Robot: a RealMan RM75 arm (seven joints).
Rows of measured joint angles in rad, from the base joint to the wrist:
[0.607, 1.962, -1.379, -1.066, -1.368, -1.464, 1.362]
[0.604, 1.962, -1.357, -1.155, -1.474, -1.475, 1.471]
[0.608, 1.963, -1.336, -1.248, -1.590, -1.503, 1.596]
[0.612, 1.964, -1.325, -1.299, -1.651, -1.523, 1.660]
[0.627, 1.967, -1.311, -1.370, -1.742, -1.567, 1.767]
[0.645, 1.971, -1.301, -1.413, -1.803, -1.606, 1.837]
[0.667, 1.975, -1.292, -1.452, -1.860, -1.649, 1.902]
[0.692, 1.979, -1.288, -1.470, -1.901, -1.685, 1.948]
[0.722, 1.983, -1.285, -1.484, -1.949, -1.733, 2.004]
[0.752, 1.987, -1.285, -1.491, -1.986, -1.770, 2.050]
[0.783, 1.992, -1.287, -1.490, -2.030, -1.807, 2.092]
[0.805, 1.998, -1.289, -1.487, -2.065, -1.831, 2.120]
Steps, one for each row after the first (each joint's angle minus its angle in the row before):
[-0.003, 0.000, 0.022, -0.089, -0.106, -0.011, 0.109]
[0.004, 0.001, 0.021, -0.093, -0.116, -0.028, 0.125]
[0.004, 0.001, 0.011, -0.051, -0.061, -0.020, 0.064]
[0.015, 0.003, 0.014, -0.071, -0.091, -0.044, 0.107]
[0.018, 0.004, 0.010, -0.043, -0.061, -0.039, 0.070]
[0.022, 0.004, 0.009, -0.039, -0.057, -0.043, 0.065]
[0.025, 0.004, 0.004, -0.018, -0.041, -0.036, 0.046]
[0.030, 0.004, 0.003, -0.014, -0.048, -0.048, 0.056]
[0.030, 0.004, 0.000, -0.007, -0.037, -0.037, 0.046]
[0.031, 0.005, -0.002, 0.001, -0.044, -0.037, 0.042]
[0.022, 0.006, -0.002, 0.003, -0.035, -0.024, 0.028]

